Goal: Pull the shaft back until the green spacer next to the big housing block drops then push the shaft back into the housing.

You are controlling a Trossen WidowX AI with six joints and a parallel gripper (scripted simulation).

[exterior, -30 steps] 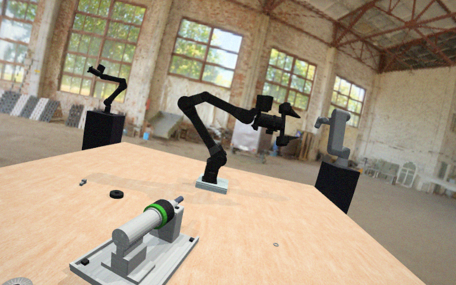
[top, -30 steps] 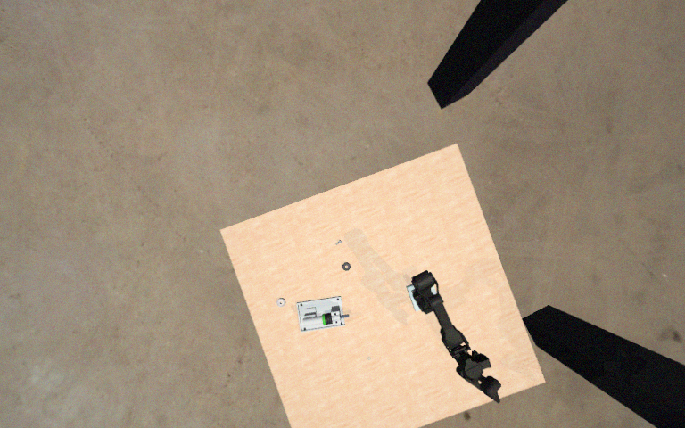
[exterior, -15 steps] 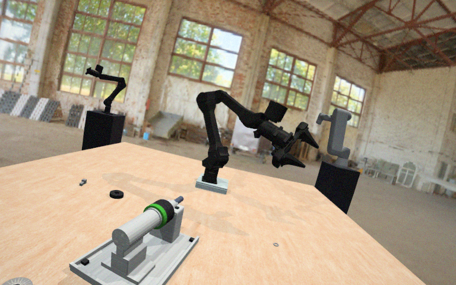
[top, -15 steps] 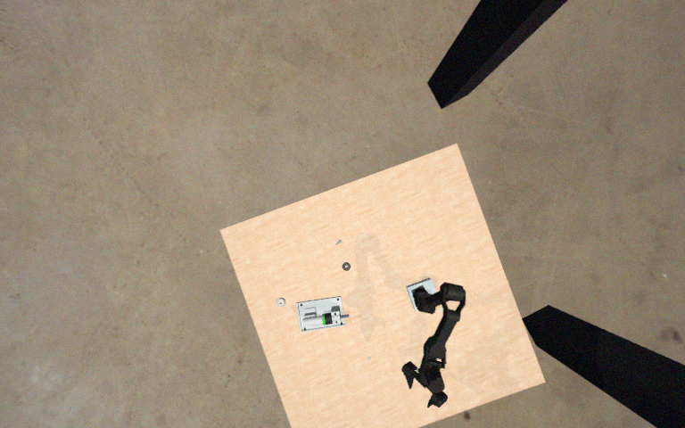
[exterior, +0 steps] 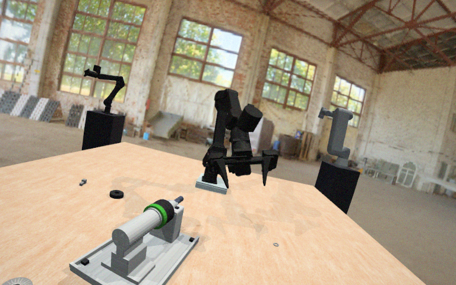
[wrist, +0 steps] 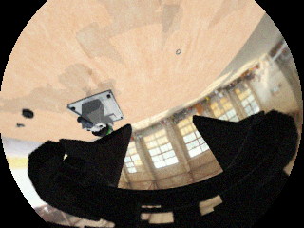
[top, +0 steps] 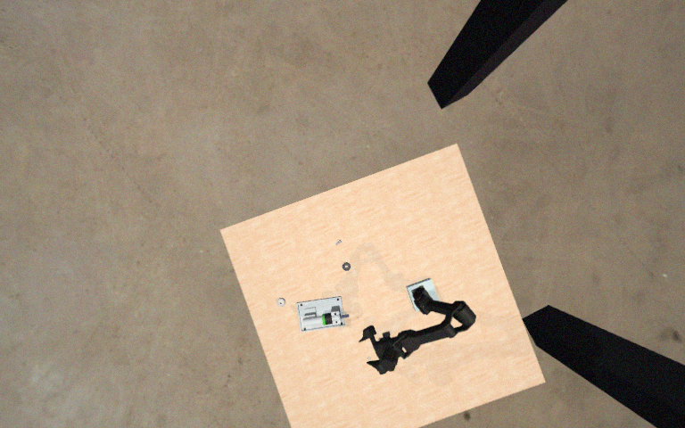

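The green spacer lies 190 mm to the right of my gripper tip, 100 mm ahead of it and 70 mm below it. Also, from my gripper tip: grey toothed disc: 350 mm to the right, 280 mm ahead, 140 mm below; black washer: 350 mm to the right, 140 mm below, 100 mm behind; grey fixture: 200 mm to the right, 130 mm ahead, 100 mm below.
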